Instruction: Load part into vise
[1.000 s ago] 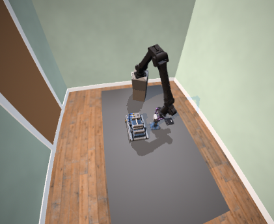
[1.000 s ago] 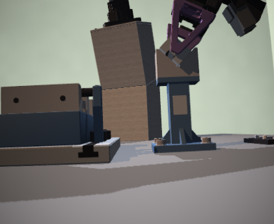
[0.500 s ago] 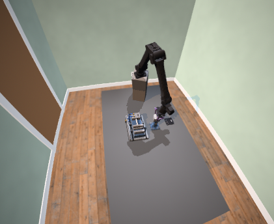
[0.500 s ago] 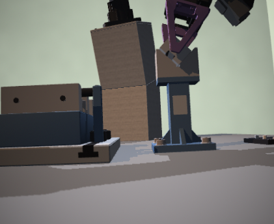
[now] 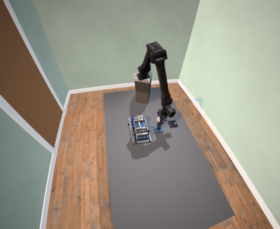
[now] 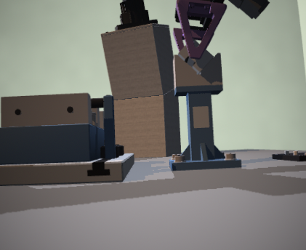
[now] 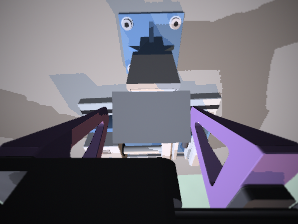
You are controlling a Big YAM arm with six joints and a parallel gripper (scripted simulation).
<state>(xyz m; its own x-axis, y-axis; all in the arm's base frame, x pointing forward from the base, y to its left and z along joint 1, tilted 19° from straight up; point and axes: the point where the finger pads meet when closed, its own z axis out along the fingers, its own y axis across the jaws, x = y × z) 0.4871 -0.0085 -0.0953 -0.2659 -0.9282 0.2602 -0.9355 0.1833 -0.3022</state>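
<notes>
Now: the part right at my hand. The rest, counted from my hand: dark work stop rod: 4 cm ahead, 15 cm to the right, 7 cm below; then moving jaw: 1 cm behind, 19 cm to the right, 8 cm below; then air cylinder rod: 6 cm behind, 18 cm to the right, 8 cm below.
</notes>
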